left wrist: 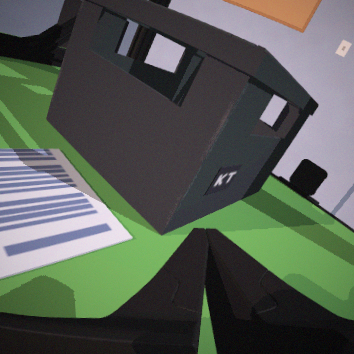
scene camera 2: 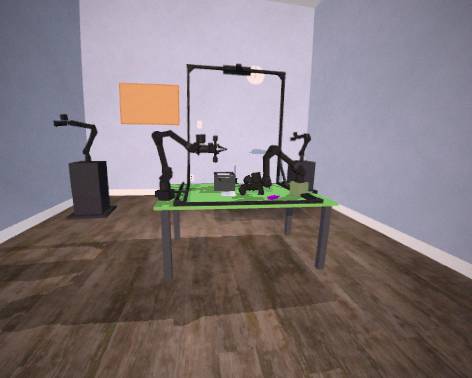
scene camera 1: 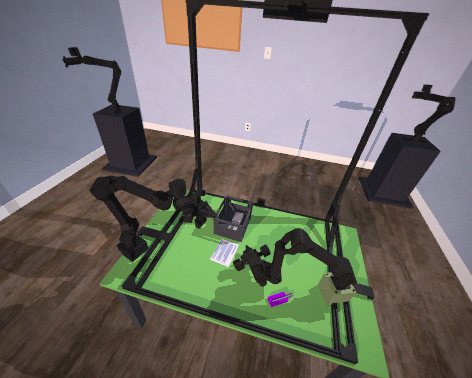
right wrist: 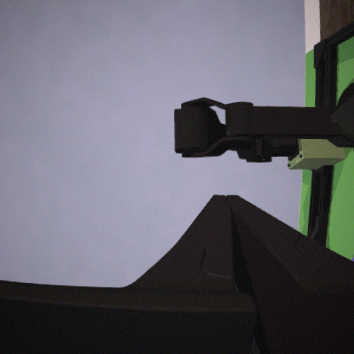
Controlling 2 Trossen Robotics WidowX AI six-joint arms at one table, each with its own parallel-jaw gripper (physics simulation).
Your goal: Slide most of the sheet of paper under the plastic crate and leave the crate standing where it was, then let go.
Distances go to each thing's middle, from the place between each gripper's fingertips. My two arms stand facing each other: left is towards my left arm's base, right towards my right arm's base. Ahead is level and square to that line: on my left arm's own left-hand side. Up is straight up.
Labels:
Right now my left hand is 11 cm to the left of the white sheet of paper (left wrist: 57, 215), 6 cm above it and 3 cm short of it. From my left hand the other things lie so: dark plastic crate (scene camera 1: 220, 224) 17 cm behind, 10 cm to the right, 1 cm above.
My right hand is 340 mm above the white sheet of paper, 80 mm past it and 30 mm to the right of it. Round my right hand: dark plastic crate 280 mm behind, 270 mm below, 30 mm to the left.

